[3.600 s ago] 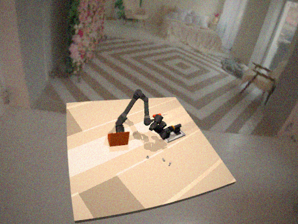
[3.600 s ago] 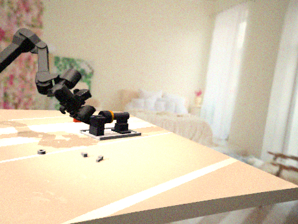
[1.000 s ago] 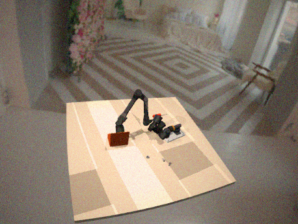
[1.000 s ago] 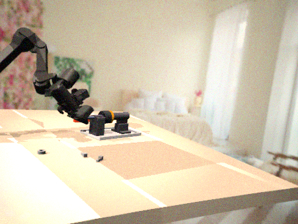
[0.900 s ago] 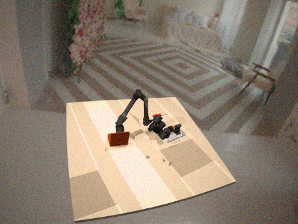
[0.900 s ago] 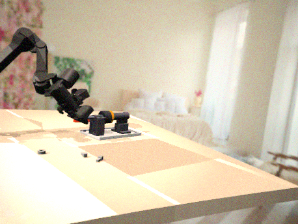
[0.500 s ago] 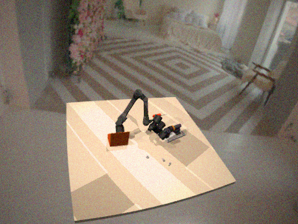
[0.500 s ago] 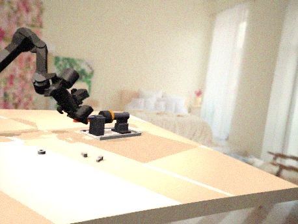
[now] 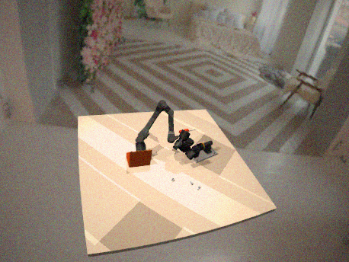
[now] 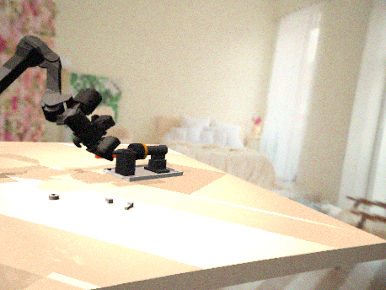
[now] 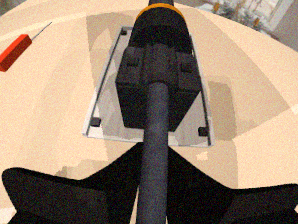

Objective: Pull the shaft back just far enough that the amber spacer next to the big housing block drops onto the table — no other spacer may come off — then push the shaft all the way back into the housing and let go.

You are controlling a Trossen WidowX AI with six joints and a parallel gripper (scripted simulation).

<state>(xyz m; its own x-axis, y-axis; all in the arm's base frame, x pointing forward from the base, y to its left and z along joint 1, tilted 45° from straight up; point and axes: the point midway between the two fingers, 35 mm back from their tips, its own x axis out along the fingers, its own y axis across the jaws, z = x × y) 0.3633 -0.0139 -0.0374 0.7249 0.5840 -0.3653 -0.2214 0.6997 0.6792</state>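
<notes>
The grey shaft is 30 mm ahead of my gripper tip, 10 mm to the left of it and 20 mm above it. From my gripper tip the other things lie so: dark spacer (80 mm ahead, 20 mm to the left, 20 mm above).
</notes>
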